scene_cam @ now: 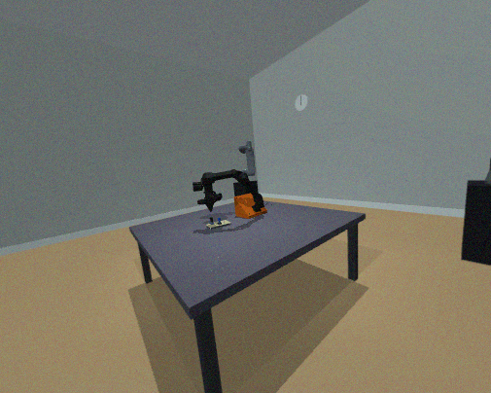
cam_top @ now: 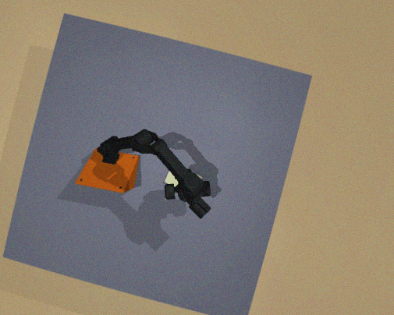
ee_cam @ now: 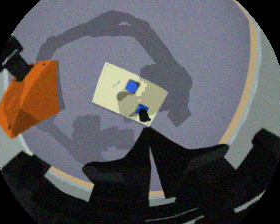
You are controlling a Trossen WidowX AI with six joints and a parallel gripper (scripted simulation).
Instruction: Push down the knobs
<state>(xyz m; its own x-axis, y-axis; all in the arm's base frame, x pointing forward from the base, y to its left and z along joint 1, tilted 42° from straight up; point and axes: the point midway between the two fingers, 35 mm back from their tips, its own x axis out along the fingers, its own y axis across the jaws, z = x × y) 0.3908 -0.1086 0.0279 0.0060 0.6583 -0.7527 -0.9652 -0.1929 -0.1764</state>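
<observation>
Now: gripper tip 6 cm above the black knob. Round my gripper tip: blue knob 3 cm behind, 5 cm to the left, 7 cm below.
</observation>
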